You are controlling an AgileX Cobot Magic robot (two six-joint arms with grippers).
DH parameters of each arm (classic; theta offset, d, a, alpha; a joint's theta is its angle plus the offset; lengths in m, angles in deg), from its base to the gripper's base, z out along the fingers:
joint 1: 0 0.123 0 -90
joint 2: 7.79 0 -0.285 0
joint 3: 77.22 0 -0.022 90
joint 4: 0 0.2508 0 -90
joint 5: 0 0 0.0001 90
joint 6: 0 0.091 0 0
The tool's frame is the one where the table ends.
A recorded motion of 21 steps. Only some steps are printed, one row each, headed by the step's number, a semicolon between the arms.
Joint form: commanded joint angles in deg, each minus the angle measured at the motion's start. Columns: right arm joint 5, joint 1, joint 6, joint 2, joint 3, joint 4; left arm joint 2, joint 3, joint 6, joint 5, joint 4, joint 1.
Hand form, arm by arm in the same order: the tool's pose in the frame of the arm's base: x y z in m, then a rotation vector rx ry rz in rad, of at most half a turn. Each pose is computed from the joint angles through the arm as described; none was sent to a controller.
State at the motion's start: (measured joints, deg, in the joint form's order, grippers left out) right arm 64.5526 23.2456 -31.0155 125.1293 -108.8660 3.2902; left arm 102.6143 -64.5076 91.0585 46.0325 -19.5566 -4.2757
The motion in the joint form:
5: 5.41 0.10 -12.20 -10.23 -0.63 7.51; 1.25 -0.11 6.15 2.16 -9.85 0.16
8: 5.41 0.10 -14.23 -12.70 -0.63 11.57; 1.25 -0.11 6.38 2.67 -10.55 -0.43
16: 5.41 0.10 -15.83 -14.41 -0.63 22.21; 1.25 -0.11 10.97 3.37 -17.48 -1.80
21: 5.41 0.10 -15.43 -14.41 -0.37 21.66; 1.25 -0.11 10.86 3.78 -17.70 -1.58
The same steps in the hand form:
5: 0.3934 0.1872 0.2988 -1.4792 2.3394 0.1748; 0.3384 -0.0578 0.1819 1.8204 2.0606 -0.2566
8: 0.3836 0.1895 0.3188 -1.4777 2.2662 0.2482; 0.3371 -0.0622 0.1822 1.8269 2.0505 -0.2776
16: 0.3719 0.2006 0.3369 -1.4307 2.1846 0.4730; 0.3363 -0.0777 0.1860 1.8041 1.9668 -0.3588
21: 0.3720 0.1999 0.3352 -1.4284 2.1966 0.4645; 0.3361 -0.0768 0.1861 1.7976 1.9723 -0.3693

